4 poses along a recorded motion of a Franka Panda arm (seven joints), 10 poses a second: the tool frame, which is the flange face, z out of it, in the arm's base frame.
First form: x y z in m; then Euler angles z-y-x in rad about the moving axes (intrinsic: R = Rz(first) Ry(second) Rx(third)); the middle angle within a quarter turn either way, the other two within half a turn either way.
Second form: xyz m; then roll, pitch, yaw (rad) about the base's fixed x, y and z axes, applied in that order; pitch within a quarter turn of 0, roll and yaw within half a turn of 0. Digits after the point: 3 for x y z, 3 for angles.
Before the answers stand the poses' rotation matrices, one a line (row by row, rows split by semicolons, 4 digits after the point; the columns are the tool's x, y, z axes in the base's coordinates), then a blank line. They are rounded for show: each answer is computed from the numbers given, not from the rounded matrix.
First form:
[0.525, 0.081, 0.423, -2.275, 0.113, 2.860]
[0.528, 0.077, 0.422, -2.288, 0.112, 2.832]
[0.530, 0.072, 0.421, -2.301, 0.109, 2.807]
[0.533, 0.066, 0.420, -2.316, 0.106, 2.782]
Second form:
-0.6433 -0.7524 -0.1417; -0.7573 0.5980 0.2625; -0.1128 0.2761 -0.9545
-0.6532 -0.7402 -0.1596; -0.7489 0.6004 0.2805; -0.1118 0.3028 -0.9465
-0.6631 -0.7275 -0.1761; -0.7406 0.6034 0.2956; -0.1088 0.3264 -0.9389
-0.6743 -0.7132 -0.1915; -0.7308 0.6074 0.3114; -0.1058 0.3499 -0.9308

[0.525, 0.081, 0.423, 2.860, 0.113, -2.275]
[0.528, 0.077, 0.422, 2.832, 0.112, -2.288]
[0.530, 0.072, 0.421, 2.807, 0.109, -2.301]
[0.533, 0.066, 0.420, 2.782, 0.106, -2.316]

